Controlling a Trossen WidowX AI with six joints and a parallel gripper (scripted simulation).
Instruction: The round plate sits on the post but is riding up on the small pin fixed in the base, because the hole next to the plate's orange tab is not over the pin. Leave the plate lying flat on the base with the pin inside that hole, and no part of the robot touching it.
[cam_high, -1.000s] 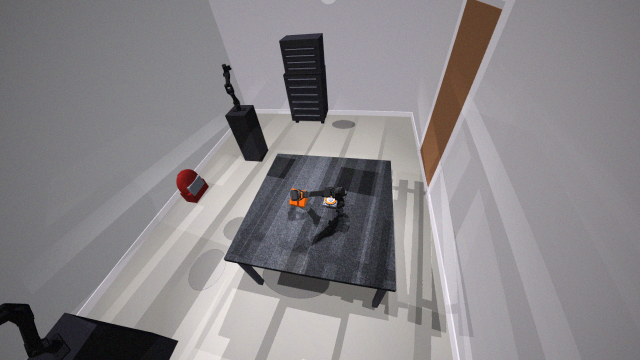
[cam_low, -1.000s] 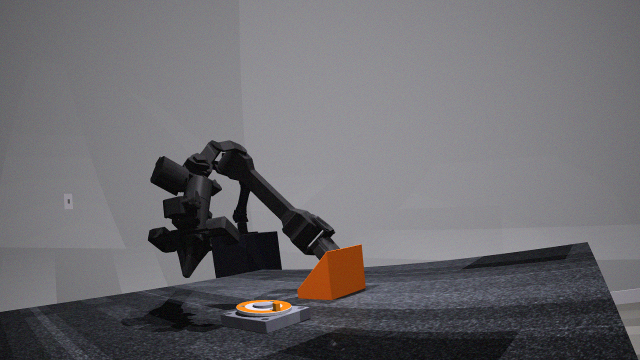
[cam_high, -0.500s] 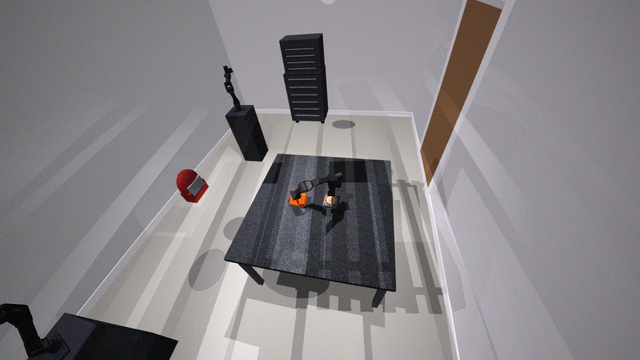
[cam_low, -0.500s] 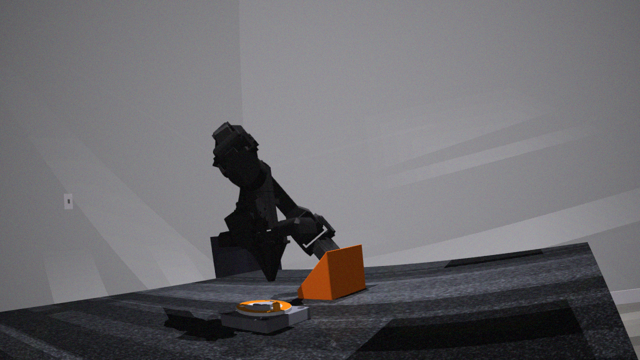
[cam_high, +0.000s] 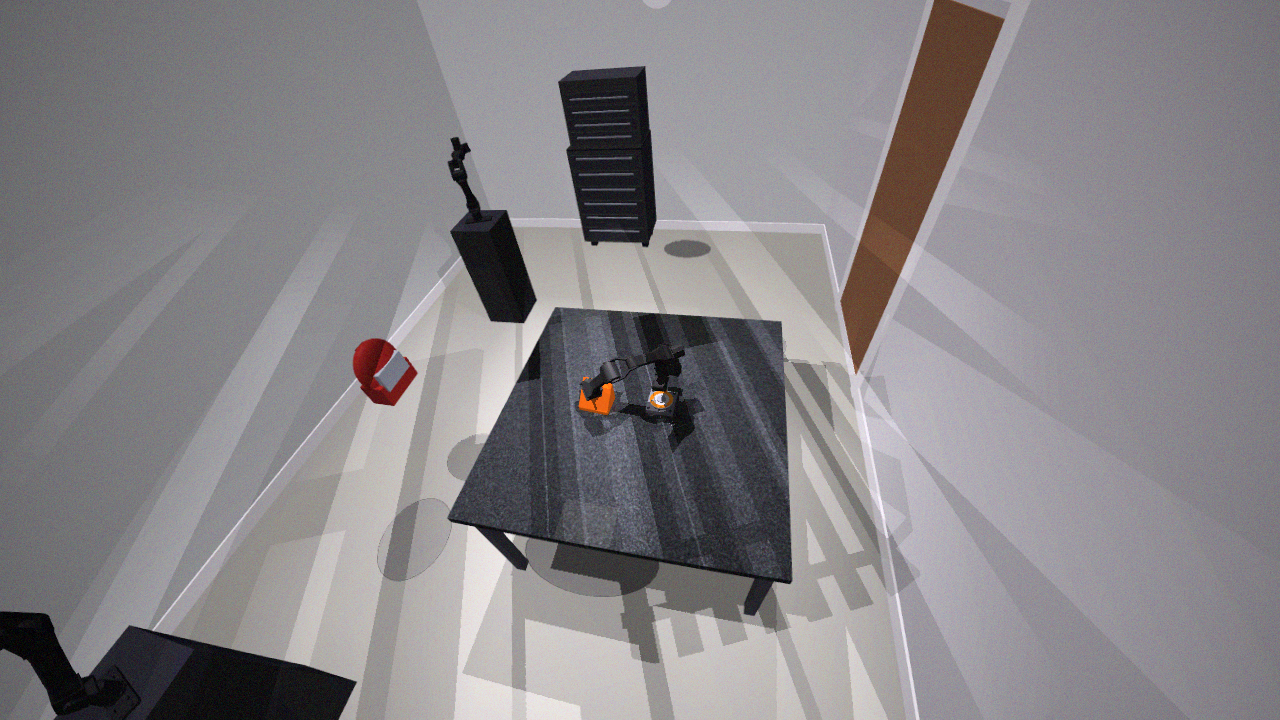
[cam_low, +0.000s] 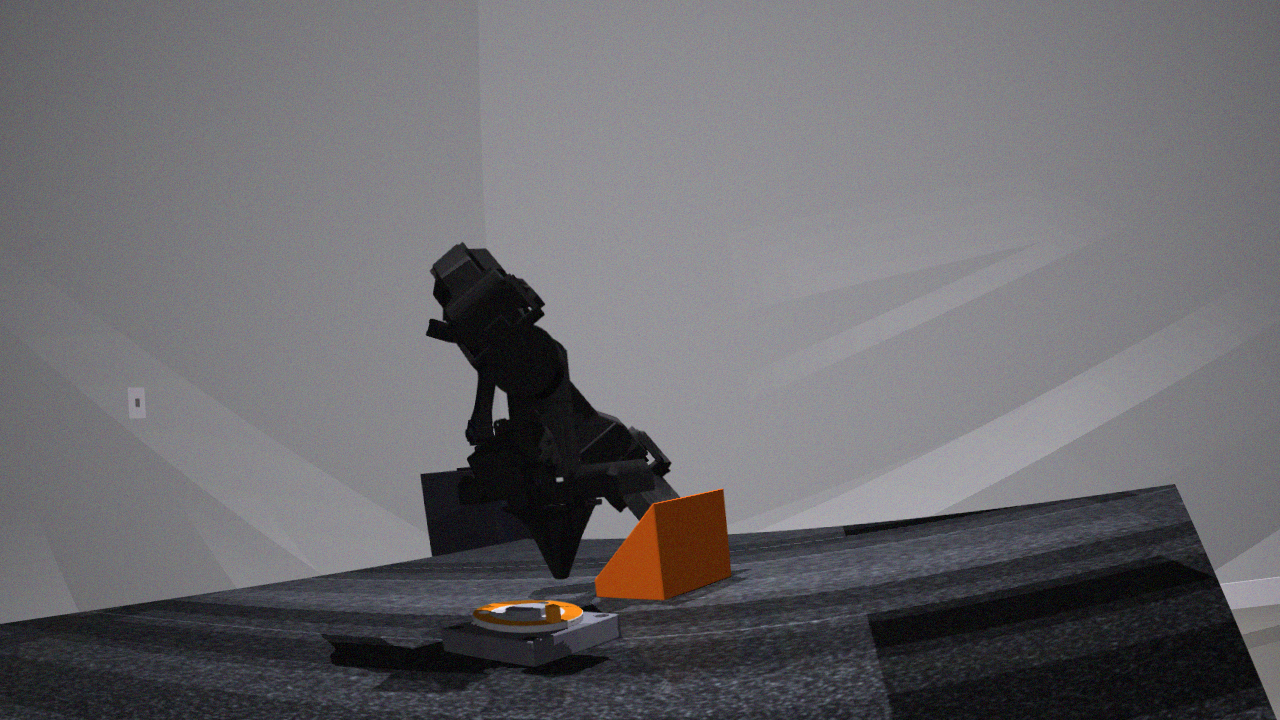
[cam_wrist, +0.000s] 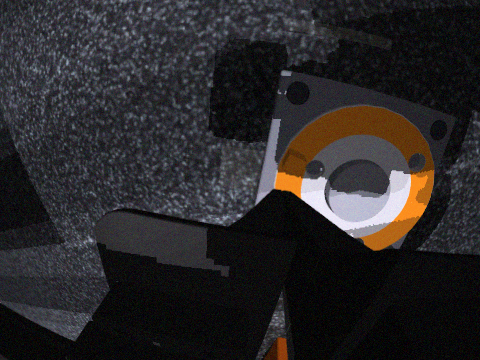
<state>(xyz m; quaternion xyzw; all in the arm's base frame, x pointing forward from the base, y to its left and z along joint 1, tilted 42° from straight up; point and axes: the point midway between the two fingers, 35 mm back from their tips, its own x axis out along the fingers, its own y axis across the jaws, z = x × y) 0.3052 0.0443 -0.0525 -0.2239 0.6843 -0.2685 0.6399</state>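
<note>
Now: gripper tip 3 cm to the left of the round plate and 4 cm above it. Round my gripper tip: square grey base: 1 cm behind, 5 cm to the right, 5 cm below.
</note>
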